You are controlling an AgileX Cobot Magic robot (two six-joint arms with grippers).
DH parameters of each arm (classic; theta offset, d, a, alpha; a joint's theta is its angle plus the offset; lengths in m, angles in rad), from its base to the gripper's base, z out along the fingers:
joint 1: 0 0.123 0 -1.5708
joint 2: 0.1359 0 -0.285 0
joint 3: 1.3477 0 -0.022 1.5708
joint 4: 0 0.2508 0 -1.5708
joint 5: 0 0 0.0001 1.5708
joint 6: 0 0.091 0 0
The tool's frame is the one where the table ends.
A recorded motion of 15 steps. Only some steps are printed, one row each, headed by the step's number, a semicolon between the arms.
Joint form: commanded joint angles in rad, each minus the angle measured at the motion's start. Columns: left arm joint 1, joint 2, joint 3, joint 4, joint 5, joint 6; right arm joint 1, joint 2, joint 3, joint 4, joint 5, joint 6.
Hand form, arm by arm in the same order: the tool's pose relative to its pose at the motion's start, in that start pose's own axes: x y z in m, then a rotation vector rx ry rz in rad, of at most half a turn. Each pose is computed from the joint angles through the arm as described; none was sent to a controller.
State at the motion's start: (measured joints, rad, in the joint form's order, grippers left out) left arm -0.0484 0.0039 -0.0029 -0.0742 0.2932 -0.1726; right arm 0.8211 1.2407 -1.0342 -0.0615 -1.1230 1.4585
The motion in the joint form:
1: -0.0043 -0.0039 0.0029 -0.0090 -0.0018 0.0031; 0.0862 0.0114 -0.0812 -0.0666 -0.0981 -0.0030
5: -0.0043 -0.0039 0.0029 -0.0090 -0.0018 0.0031; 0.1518 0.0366 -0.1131 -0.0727 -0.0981 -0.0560
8: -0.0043 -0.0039 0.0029 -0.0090 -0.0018 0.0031; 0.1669 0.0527 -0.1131 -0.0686 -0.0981 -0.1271
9: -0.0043 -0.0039 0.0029 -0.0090 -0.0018 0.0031; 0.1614 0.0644 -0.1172 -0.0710 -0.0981 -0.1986
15: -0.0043 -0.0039 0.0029 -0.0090 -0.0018 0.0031; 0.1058 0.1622 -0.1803 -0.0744 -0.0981 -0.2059
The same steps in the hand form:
1: 0.0007 -0.0003 0.0000 0.0072 -0.0013 -0.0046; 0.0217 0.0269 0.0157 -0.1857 0.0782 0.0411
5: 0.0007 -0.0003 0.0000 0.0072 -0.0013 -0.0046; 0.0382 0.0276 0.0212 -0.2055 0.1062 0.0434
8: 0.0007 -0.0003 0.0000 0.0072 -0.0013 -0.0046; 0.0433 0.0218 0.0210 -0.1953 0.1063 -0.0115
9: 0.0007 -0.0003 0.0000 0.0072 -0.0013 -0.0046; 0.0434 0.0173 0.0217 -0.1914 0.1014 -0.0883
15: 0.0007 -0.0003 0.0000 0.0072 -0.0013 -0.0046; 0.0371 -0.0159 0.0322 -0.1490 0.0896 -0.1439

